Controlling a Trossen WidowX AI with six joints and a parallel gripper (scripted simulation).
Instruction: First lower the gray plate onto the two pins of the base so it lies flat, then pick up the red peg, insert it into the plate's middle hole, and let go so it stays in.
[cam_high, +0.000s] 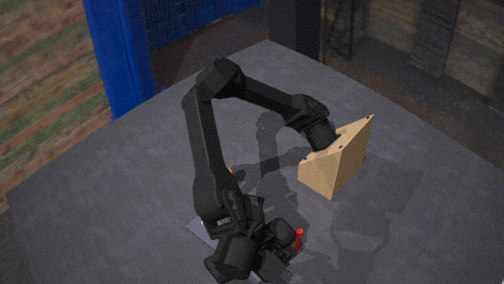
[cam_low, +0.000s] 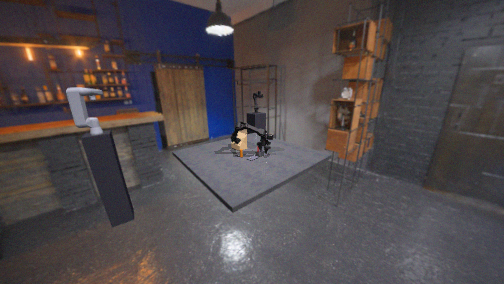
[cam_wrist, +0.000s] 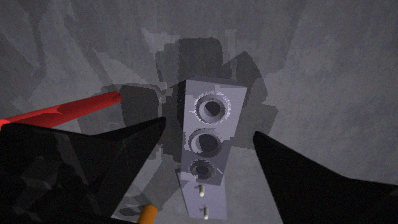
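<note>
My gripper tip is 1 cm below the plate. Round my gripper tip: orange cylinder: 11 cm behind, 22 cm to the right, 1 cm above; red peg: 12 cm behind, 2 cm to the left, 1 cm above.
</note>
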